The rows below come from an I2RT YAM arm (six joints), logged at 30 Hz.
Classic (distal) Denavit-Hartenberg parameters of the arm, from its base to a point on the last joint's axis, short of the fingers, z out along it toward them. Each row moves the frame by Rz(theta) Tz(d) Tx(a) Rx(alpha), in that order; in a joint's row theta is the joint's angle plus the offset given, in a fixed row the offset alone. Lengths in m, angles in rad.
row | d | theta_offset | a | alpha
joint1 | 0.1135 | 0 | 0.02 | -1.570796
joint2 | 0 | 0 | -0.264 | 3.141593
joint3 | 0 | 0.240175 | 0.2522 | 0
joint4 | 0 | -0.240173 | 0.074 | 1.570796
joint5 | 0 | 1.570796 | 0 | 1.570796
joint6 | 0.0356 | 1.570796 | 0 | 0
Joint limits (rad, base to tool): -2.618..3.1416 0..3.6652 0..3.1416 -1.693..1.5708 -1.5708..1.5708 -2.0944..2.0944
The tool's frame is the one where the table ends.
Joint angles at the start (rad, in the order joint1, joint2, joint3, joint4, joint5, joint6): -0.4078 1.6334 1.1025 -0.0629 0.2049 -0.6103
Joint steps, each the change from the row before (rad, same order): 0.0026 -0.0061 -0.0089 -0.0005 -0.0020 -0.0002; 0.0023 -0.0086 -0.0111 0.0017 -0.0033 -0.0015; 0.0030 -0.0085 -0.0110 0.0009 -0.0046 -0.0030; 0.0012 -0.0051 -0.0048 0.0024 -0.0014 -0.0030; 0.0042 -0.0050 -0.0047 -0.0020 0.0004 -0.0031; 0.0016 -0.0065 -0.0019 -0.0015 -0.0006 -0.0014; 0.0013 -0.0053 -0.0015 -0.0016 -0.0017 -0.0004; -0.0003 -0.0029 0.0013 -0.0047 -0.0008 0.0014; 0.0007 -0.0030 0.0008 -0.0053 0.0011 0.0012; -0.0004 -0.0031 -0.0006 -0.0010 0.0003 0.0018; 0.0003 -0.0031 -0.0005 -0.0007 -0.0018 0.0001; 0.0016 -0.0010 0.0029 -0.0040 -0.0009 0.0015
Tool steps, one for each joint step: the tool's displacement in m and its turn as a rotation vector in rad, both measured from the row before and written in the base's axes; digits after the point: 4 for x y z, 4 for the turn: -0.0014 0.0017 -0.0009 0.0022 0.0027 0.0044; -0.0019 0.0018 -0.0006 0.0010 0.0008 0.0059; -0.0018 0.0021 -0.0007 0.0010 0.0020 0.0085; -0.0009 0.0009 0.0004 -0.0023 -0.0013 0.0040; -0.0007 0.0019 0.0000 -0.0016 0.0032 0.0056; -0.0009 0.0010 0.0014 -0.0018 -0.0023 0.0029; -0.0007 0.0009 0.0011 -0.0002 -0.0022 0.0029; -0.0005 0.0001 0.0010 0.0016 -0.0004 -0.0004; -0.0005 0.0004 0.0008 0.0008 0.0010 -0.0009; -0.0006 0.0001 0.0008 0.0005 -0.0022 -0.0016; -0.0004 0.0004 0.0008 0.0003 -0.0022 0.0017; 0.0002 0.0005 0.0009 0.0015 -0.0008 0.0015
